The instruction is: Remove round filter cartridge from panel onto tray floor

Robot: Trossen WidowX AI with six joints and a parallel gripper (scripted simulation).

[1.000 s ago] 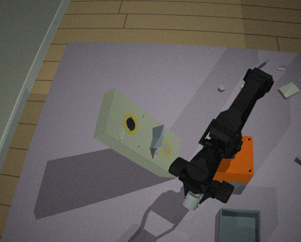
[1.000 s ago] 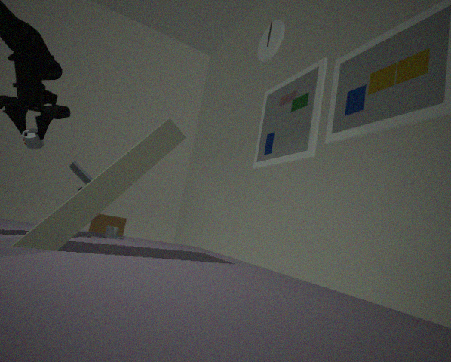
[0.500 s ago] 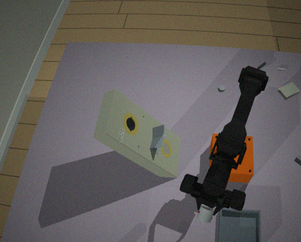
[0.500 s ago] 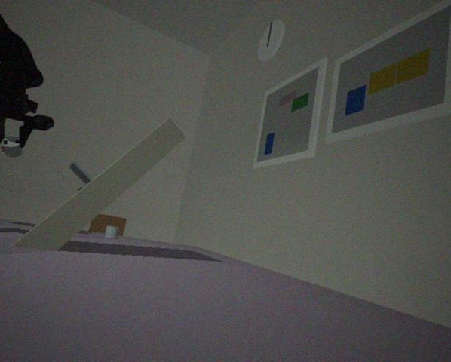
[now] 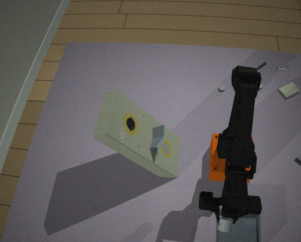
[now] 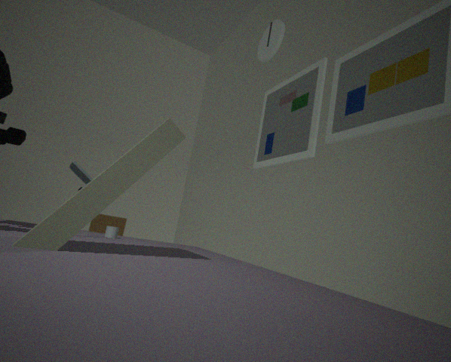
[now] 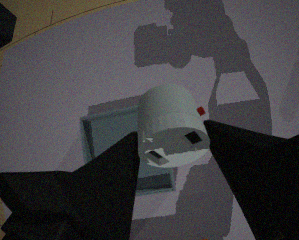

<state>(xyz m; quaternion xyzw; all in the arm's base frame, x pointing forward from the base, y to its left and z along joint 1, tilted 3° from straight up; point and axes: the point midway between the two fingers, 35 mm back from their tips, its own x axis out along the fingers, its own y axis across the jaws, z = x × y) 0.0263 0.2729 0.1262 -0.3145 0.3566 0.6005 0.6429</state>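
My gripper tip is 8 cm past the grey tray, 1 cm to the left of it and 17 cm above it. The rest, counted from my gripper tip: service panel (29 cm ahead, 31 cm to the right, 2 cm below); round filter cartridge (right at my gripper tip).
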